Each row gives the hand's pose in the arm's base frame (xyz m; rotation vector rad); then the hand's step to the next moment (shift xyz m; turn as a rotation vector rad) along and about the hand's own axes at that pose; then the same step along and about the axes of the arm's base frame.
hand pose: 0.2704 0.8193 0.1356 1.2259 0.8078 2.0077
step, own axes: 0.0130 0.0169 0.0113 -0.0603 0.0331 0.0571
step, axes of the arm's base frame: 0.0022 0.0018 0.0240 0.0668 -0.0572 0.0158
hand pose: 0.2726 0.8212 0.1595 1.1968 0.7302 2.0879
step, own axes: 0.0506 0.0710 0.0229 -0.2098 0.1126 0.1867
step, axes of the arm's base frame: -0.0168 -0.0058 0.0884 0.2226 -0.1993 0.0479
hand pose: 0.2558 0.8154 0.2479 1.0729 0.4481 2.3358
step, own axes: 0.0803 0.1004 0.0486 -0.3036 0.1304 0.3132
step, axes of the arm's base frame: -0.0388 -0.0302 0.1284 0.3658 -0.2588 0.0804
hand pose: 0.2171 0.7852 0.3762 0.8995 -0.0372 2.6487
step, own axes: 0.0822 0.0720 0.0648 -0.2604 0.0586 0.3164
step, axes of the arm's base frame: -0.0465 -0.0508 0.1068 0.3592 -0.1782 0.1026
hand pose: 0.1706 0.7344 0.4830 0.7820 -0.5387 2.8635
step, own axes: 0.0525 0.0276 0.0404 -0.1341 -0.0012 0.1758
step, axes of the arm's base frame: -0.0320 -0.0392 0.0509 0.1976 -0.0674 0.0728
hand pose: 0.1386 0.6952 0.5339 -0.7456 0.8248 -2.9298
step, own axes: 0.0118 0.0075 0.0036 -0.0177 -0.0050 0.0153
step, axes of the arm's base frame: -0.0097 -0.0098 0.0042 0.0231 -0.0008 0.0061
